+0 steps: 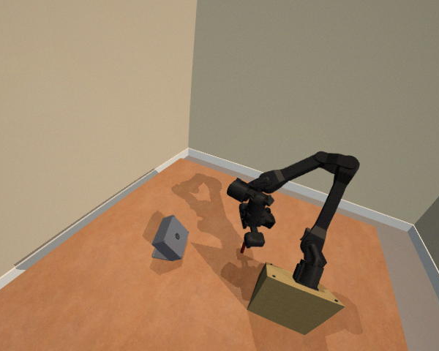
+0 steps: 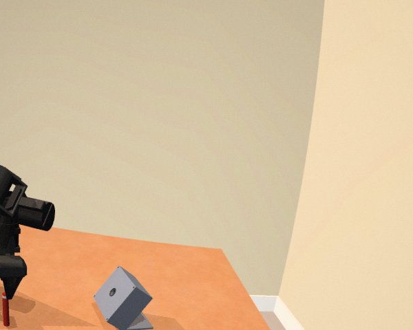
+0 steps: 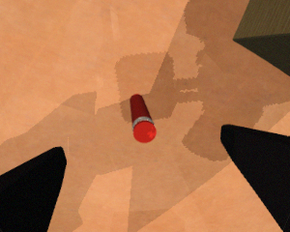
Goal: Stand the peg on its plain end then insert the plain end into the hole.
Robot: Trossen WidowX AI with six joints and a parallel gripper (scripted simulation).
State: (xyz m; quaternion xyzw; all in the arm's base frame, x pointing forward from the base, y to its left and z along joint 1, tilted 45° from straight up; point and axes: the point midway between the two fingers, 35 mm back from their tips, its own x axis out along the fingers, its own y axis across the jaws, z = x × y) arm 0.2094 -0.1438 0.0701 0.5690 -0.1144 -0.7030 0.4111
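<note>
The red peg lies 3 cm below my gripper tip. Also, from my gripper tip: grey sloped panel (25 cm ahead, 12 cm to the left, 3 cm below).
</note>
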